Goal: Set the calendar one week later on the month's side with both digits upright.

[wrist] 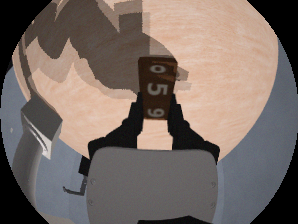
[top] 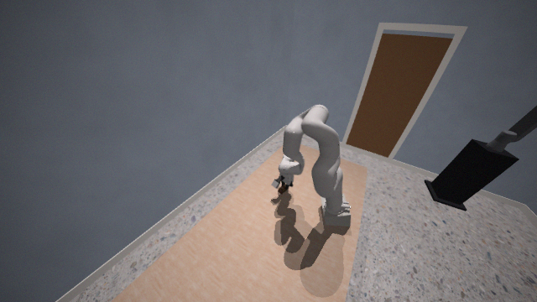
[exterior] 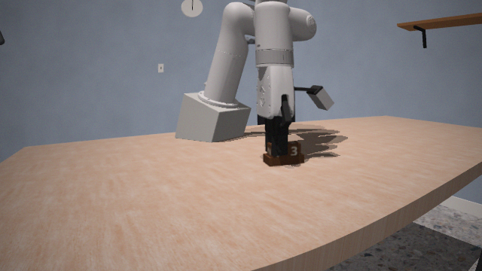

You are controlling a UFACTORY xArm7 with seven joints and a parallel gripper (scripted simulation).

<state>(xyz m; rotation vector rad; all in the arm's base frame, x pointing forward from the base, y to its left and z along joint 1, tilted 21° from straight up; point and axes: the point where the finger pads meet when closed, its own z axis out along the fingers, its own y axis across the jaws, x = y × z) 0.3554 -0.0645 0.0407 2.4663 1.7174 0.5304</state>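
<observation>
Right now the cube is 10 mm below my hand. Also, from my hand: brown wooden tray: 30 mm below, 20 mm to the left.
</observation>
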